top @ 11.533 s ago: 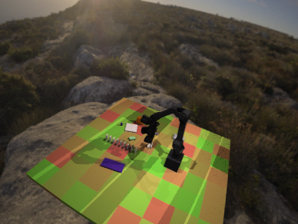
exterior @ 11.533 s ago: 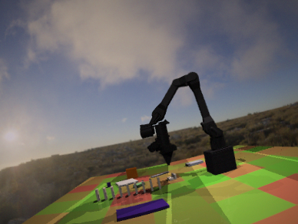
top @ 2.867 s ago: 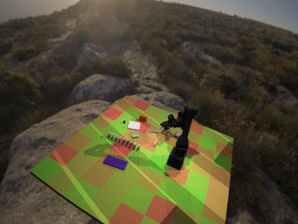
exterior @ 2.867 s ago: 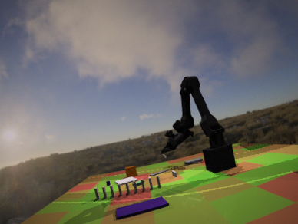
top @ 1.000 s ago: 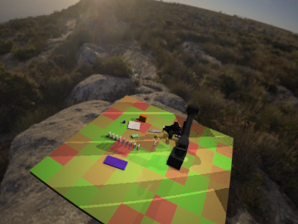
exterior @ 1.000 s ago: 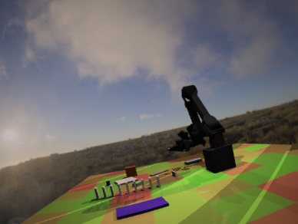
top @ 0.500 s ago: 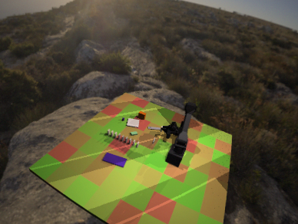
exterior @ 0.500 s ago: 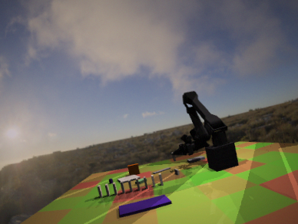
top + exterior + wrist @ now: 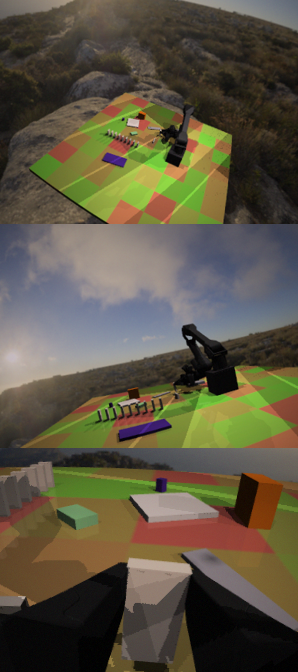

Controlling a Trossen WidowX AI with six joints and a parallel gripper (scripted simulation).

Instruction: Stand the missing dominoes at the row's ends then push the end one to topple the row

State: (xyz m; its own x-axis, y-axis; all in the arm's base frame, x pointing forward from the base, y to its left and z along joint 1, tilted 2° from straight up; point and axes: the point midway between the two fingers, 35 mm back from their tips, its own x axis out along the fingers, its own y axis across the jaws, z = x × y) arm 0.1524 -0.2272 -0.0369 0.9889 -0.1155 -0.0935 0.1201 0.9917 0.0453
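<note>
Right now the long grey piece is 70 mm to the right of my gripper tip, 60 mm below it and 60 mm ahead of it. From my gripper tip the other things lie so: green tile 210 mm ahead, 80 mm to the left, 50 mm below; orange box 220 mm ahead, 170 mm to the right, 30 mm below; white flat slab 270 mm ahead, 60 mm to the right, 50 mm below.
</note>
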